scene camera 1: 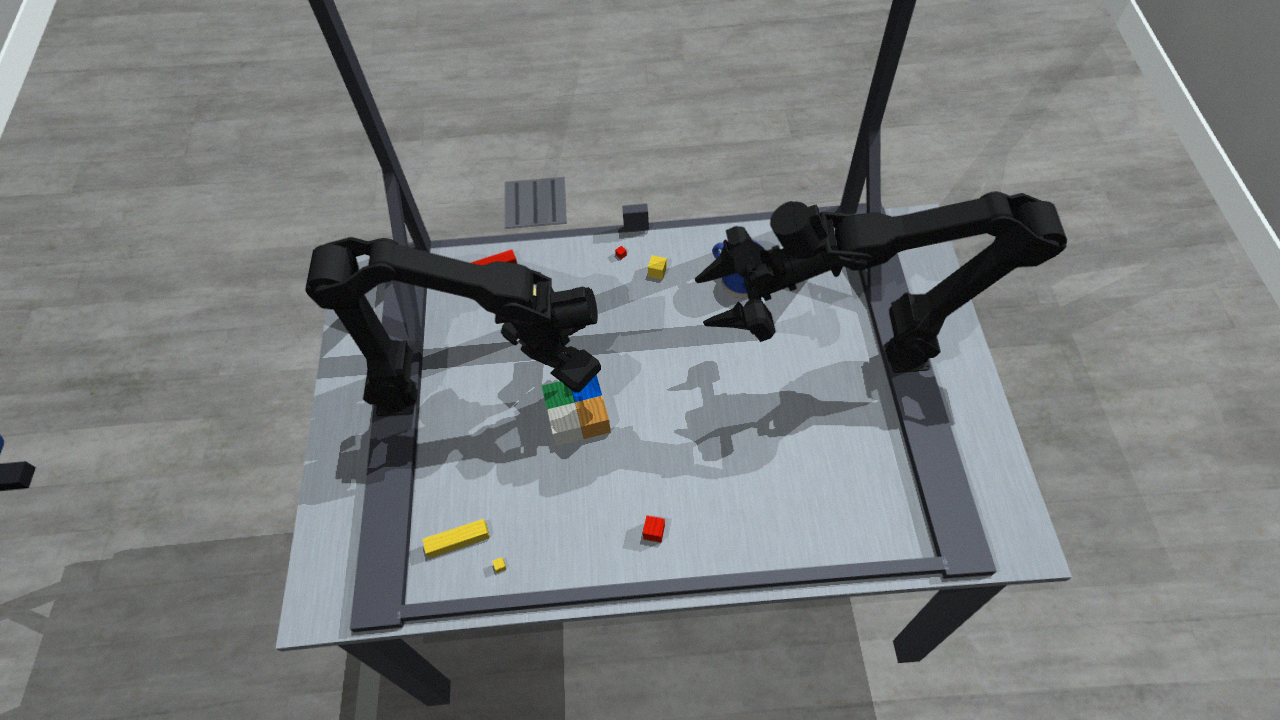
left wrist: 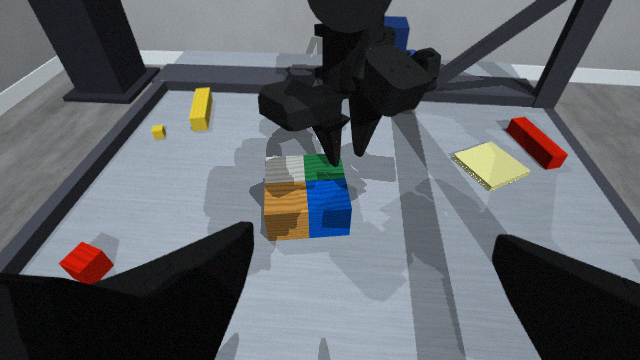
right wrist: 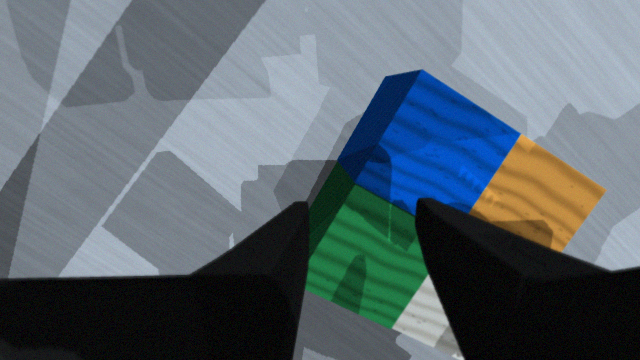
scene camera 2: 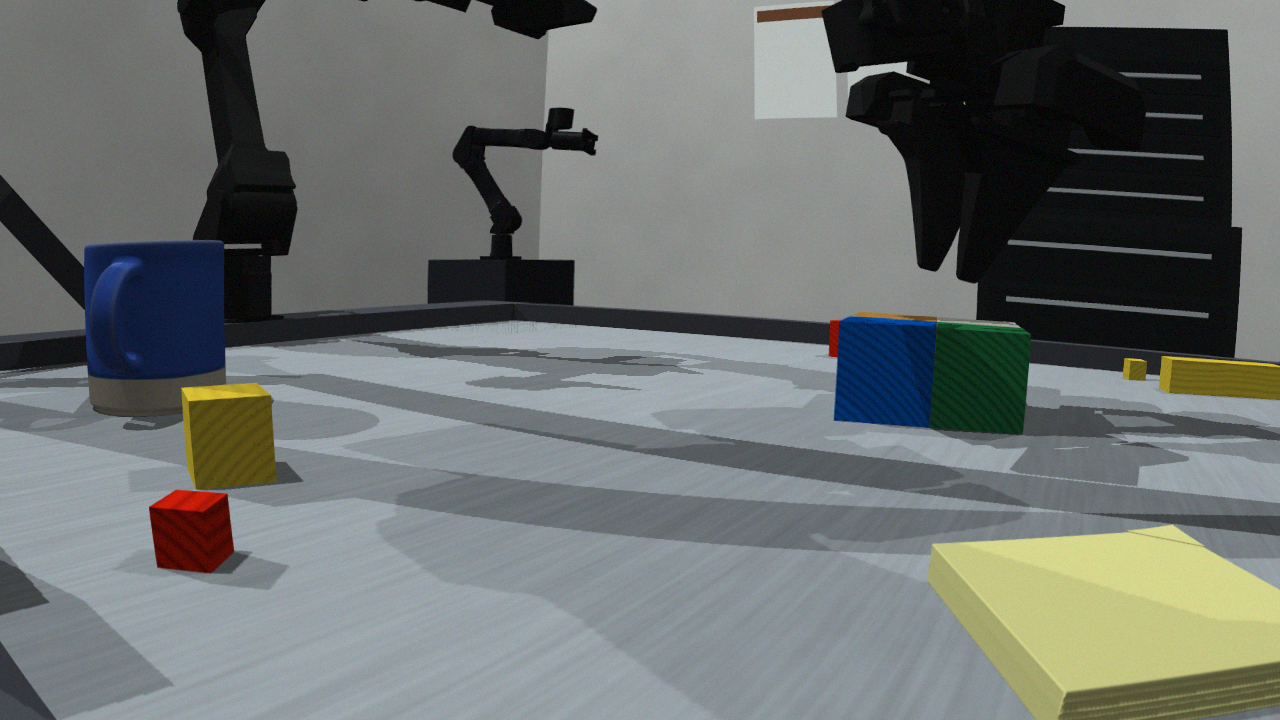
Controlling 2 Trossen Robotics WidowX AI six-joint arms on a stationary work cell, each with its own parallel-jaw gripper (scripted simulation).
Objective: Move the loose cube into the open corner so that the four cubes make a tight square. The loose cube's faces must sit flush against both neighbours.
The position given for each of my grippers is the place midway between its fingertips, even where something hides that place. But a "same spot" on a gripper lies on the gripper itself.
my right gripper: scene camera 1 564,372; left wrist 346,160; right wrist; scene camera 2
same spot on my right gripper: (right wrist: pixel 252 294) = (scene camera 2: pixel 964 156)
